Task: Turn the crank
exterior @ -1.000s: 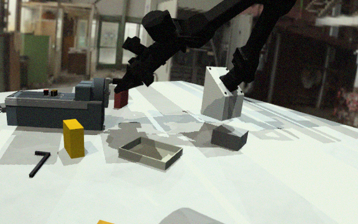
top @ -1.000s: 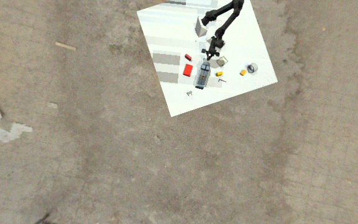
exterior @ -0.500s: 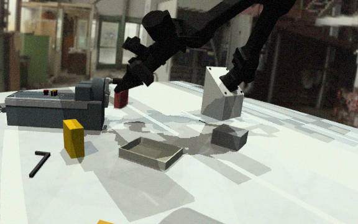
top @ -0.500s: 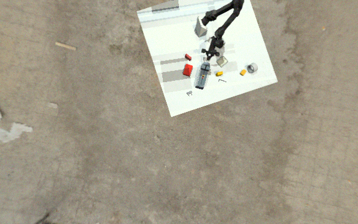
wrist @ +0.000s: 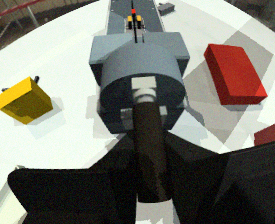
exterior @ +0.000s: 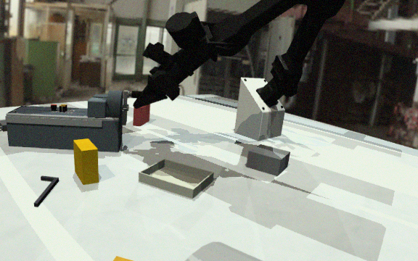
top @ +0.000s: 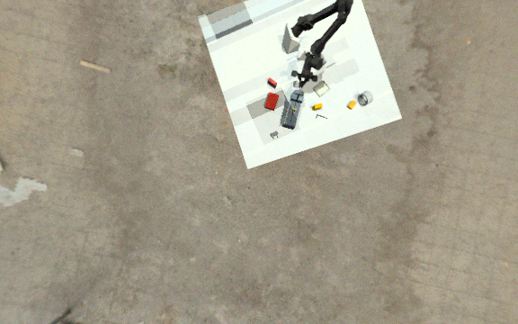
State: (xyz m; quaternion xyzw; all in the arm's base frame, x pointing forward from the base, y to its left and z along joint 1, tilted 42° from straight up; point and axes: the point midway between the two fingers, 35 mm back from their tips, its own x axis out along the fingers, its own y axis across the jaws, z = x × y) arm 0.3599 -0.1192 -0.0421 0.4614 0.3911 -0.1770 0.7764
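Now: the dark crank handle 3 cm above my gripper tip, 1 cm to the left of it and 1 cm behind it. The rest, counted from my gripper tip: red pointer (14 cm ahead, 13 cm to the right, 1 cm below); then shallow grey tray (19 cm to the left, 9 cm below, 5 cm ahead); then yellow block (17 cm ahead, 8 cm to the left, 6 cm below).
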